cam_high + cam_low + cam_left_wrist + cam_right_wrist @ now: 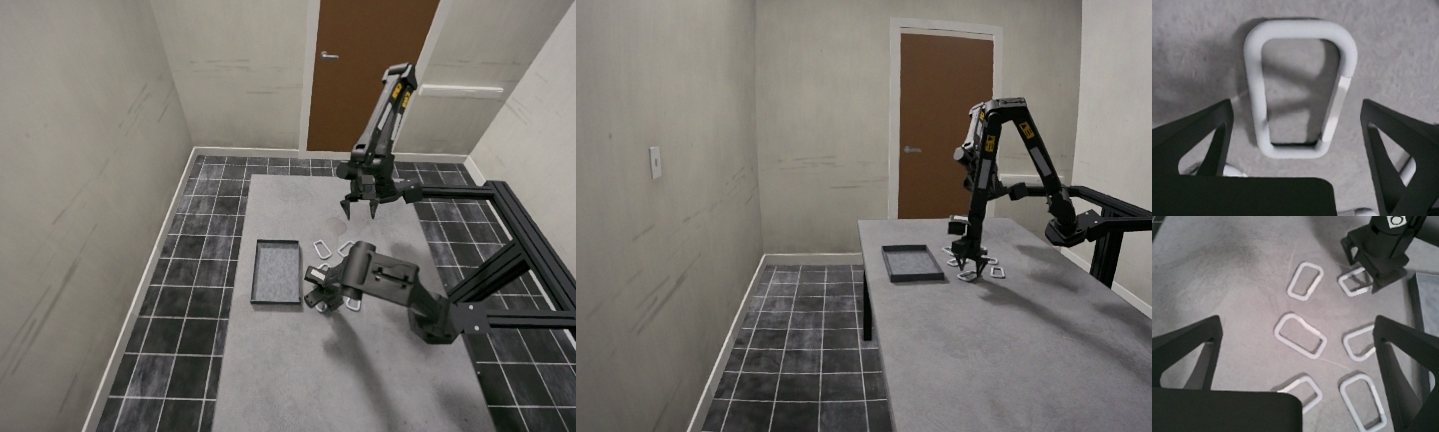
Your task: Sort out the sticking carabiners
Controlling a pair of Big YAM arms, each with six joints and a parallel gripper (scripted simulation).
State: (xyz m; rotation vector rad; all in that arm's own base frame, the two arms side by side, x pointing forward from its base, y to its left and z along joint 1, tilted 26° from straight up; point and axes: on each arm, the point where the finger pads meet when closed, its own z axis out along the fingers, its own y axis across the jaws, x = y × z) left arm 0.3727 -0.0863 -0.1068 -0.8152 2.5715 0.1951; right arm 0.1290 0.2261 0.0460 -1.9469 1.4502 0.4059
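Right now my left hand is 200 mm short of the grey tray, 150 mm to the left of it and 10 mm above it.
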